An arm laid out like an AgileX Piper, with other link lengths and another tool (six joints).
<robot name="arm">
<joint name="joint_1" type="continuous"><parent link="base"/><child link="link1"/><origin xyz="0 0 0.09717"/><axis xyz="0 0 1"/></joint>
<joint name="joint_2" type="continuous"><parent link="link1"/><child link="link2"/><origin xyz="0 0 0"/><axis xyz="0 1 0"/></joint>
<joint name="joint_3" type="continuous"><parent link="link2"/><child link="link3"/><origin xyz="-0.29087 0 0.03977"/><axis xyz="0 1 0"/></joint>
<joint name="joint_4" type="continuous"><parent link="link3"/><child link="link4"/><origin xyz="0.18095 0 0.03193"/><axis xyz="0.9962 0 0.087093"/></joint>
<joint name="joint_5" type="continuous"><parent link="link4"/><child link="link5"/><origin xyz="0 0 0"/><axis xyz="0 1 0"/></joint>
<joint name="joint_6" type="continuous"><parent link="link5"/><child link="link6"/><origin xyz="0.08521 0 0.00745"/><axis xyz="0.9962 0 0.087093"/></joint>
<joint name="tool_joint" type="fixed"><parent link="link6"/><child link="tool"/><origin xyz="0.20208 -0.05 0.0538" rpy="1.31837 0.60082 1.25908"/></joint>
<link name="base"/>
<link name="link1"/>
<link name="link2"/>
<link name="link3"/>
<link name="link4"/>
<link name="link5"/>
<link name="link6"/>
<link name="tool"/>
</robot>
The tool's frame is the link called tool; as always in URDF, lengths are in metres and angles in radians. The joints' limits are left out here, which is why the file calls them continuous.
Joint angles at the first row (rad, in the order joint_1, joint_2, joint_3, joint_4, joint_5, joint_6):
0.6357, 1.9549, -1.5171, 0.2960, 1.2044, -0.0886
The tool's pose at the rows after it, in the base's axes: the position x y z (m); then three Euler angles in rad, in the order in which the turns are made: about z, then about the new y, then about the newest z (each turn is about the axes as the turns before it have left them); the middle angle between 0 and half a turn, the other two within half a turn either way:
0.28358 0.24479 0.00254 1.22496 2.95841 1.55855
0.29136 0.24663 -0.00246 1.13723 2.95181 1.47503
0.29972 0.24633 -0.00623 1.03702 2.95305 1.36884
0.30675 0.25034 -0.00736 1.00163 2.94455 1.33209
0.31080 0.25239 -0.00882 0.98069 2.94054 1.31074
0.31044 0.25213 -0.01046 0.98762 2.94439 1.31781
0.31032 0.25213 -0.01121 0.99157 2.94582 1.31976
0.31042 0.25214 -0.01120 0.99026 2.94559 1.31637
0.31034 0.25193 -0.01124 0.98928 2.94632 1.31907
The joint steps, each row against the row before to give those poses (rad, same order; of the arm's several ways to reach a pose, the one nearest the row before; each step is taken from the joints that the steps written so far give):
0.0000, 0.0259, 0.0000, -0.0032, -0.0292, -0.0021
0.0000, 0.0163, -0.0001, -0.0070, -0.0313, 0.0000
0.0000, 0.0189, -0.0146, -0.0186, -0.0122, 0.0000
0.0000, 0.0185, -0.0267, -0.0034, -0.0025, 0.0000
0.0000, 0.0119, -0.0134, -0.0023, -0.0038, 0.0000
0.0000, 0.0041, 0.0000, 0.0000, 0.0000, 0.0000
0.0000, 0.0020, -0.0001, 0.0000, 0.0000, -0.0021
0.0000, -0.0001, 0.0001, -0.0005, 0.0000, -0.0019
0.0000, 0.0000, 0.0000, 0.0000, 0.0000, 0.0037

